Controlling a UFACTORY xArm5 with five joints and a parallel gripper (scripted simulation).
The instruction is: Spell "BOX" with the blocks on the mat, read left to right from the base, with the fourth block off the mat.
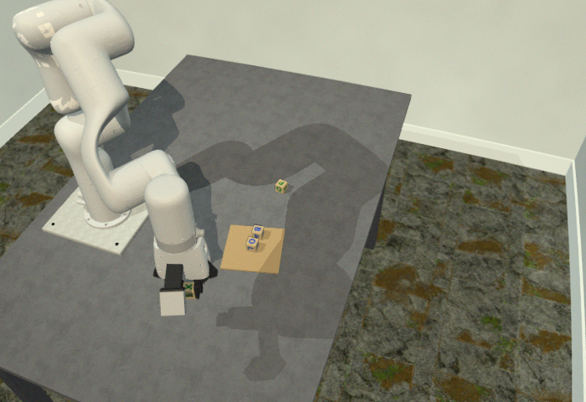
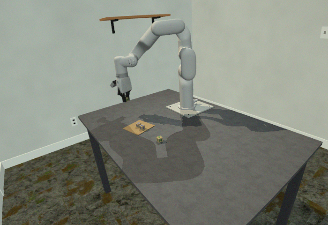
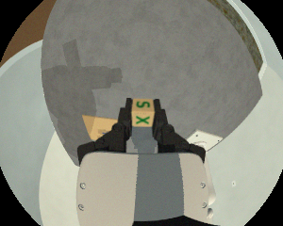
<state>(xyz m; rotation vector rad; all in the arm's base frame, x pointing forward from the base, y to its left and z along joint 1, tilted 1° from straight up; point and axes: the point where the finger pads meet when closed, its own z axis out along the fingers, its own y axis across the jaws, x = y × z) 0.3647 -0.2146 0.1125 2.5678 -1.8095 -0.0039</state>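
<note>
Right now the O block is 4 cm ahead of my hand, 23 cm to the left of it and 10 cm below it. The rest, counted from my hand: X block (1 cm below); B block (4 cm ahead, 27 cm to the left, 10 cm below); tan mat (4 cm ahead, 23 cm to the left, 12 cm below).
</note>
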